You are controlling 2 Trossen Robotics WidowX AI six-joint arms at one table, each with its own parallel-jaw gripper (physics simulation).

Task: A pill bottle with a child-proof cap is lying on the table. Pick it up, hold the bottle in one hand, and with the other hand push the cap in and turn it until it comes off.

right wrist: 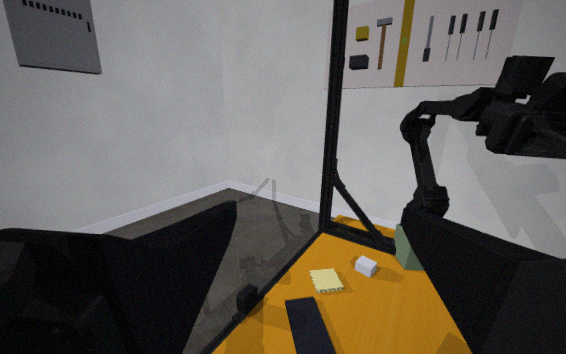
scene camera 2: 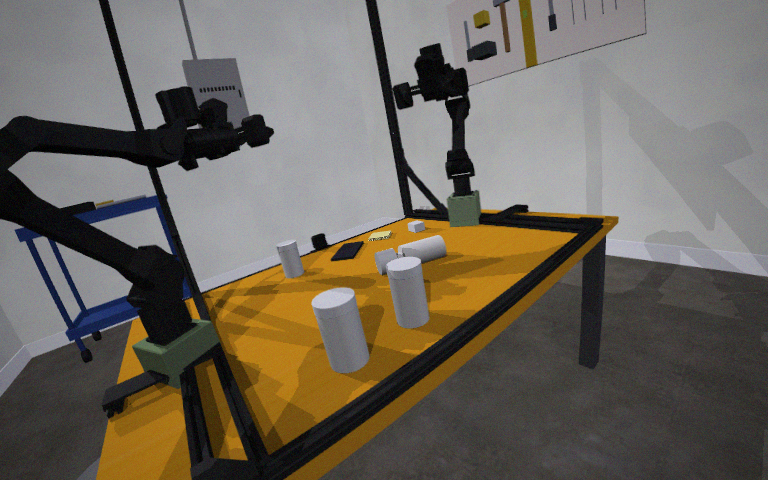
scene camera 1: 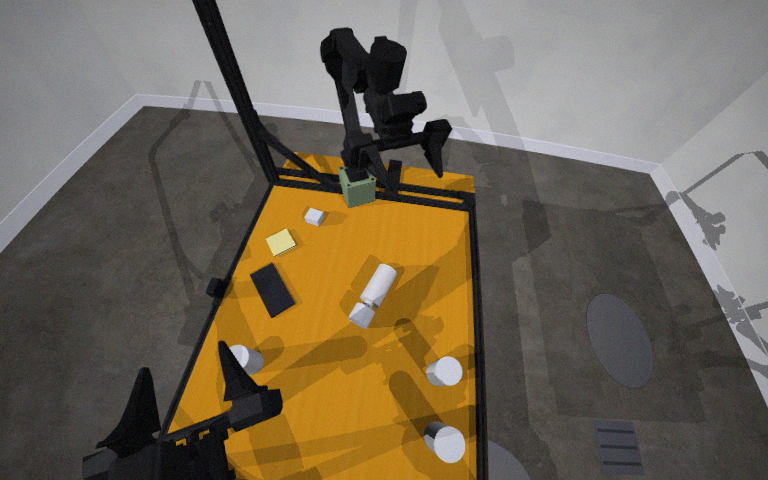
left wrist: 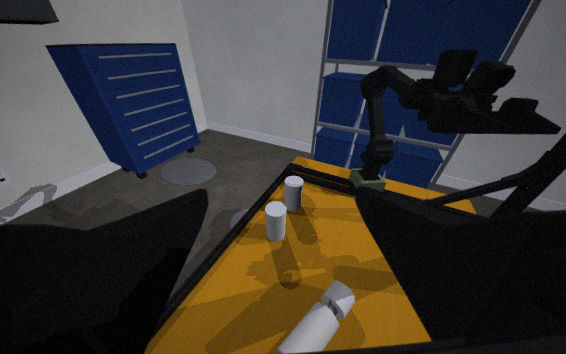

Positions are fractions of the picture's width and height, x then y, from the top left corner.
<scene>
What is my right gripper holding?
Nothing.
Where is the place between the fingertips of my left gripper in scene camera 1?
0.54,0.38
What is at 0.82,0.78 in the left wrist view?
My left gripper.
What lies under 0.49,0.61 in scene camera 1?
A white pill bottle.
</scene>
